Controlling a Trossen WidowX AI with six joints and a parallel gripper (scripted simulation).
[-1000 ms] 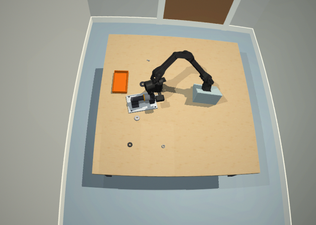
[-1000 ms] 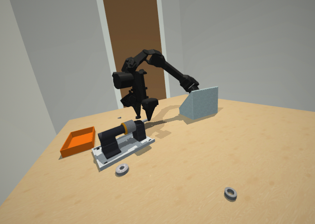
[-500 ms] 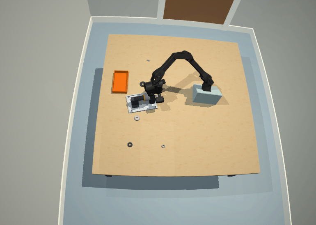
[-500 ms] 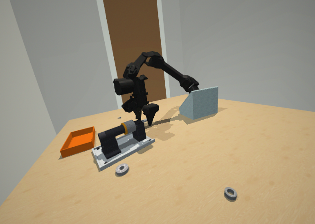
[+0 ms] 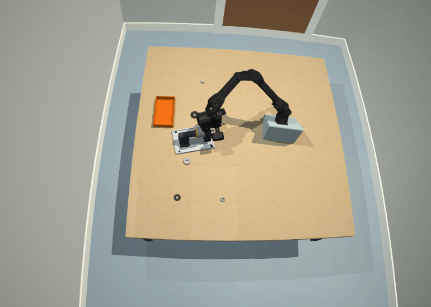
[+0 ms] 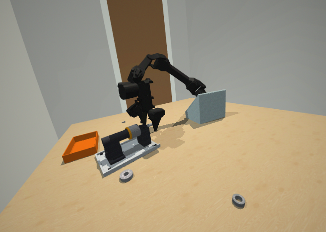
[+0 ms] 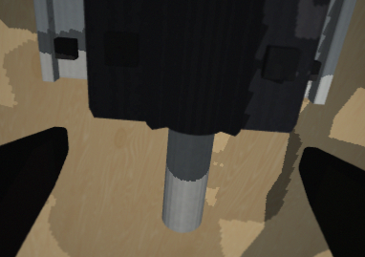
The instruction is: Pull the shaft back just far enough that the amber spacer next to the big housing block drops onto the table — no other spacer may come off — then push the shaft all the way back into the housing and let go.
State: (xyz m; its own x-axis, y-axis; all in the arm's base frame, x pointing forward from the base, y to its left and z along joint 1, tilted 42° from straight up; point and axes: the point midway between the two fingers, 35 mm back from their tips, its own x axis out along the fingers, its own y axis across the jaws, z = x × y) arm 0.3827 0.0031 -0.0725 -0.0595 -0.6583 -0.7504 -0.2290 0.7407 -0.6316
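My gripper tip is 5 cm short of the grey shaft, 2 cm below it and 1 cm to the right of it. From my gripper tip the other things lie so: amber spacer: 10 cm ahead, 2 cm to the left, 2 cm above; then orange tray: 30 cm ahead, 14 cm to the right, 5 cm below.
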